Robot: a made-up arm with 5 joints.
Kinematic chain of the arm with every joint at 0, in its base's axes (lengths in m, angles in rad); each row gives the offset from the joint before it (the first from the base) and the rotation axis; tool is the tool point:
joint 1: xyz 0 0 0.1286 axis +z
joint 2: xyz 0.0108 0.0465 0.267 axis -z
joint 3: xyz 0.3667 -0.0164 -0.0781 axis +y
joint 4: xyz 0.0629 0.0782 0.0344 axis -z
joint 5: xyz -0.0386 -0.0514 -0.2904 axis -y
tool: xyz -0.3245 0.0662 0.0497
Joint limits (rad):
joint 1: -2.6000..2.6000
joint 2: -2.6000..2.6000
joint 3: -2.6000..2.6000
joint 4: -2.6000..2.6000
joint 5: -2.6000..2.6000
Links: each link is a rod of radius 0.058 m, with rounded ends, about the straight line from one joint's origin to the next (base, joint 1, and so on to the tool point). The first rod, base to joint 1, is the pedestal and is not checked.
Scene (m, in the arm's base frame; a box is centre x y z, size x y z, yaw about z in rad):
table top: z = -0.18
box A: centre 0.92 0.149 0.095 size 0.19 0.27 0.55 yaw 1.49
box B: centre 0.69 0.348 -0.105 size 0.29 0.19 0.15 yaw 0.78
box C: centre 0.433 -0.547 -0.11 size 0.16 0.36 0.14 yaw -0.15
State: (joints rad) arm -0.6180 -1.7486 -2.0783 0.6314 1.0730
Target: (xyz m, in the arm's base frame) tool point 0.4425 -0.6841 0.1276
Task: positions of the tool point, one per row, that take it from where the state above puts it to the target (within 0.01 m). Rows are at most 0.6 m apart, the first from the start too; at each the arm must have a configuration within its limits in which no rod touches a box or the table.
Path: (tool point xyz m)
1: 0.6946 0.6401 0.5089
2: 0.9200 0.1490 0.5632
3: 0.9455 -0.1164 0.4423
4: 0.8600 -0.3745 0.3225
5: 0.6795 -0.5751 0.2145
6: 0.4425 -0.6841 0.1276

